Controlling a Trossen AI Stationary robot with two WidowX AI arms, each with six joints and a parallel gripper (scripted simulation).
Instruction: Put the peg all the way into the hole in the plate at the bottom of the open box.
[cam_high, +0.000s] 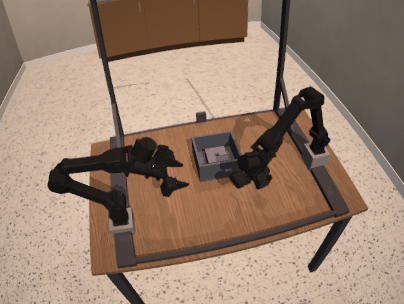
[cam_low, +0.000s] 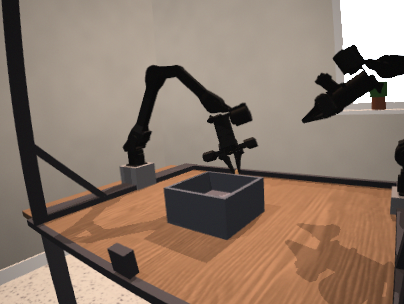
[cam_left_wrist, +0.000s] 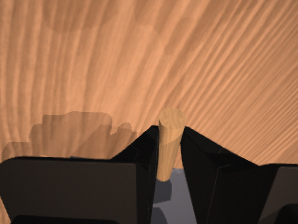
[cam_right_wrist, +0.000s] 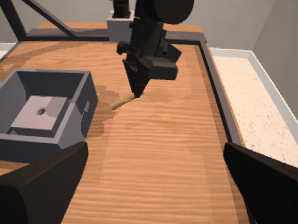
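My left gripper is now 3 cm past the wooden peg, 3 cm above it and 2 cm to the left of it. Round my left hand: box (22 cm behind, 7 cm below, 3 cm to the right).
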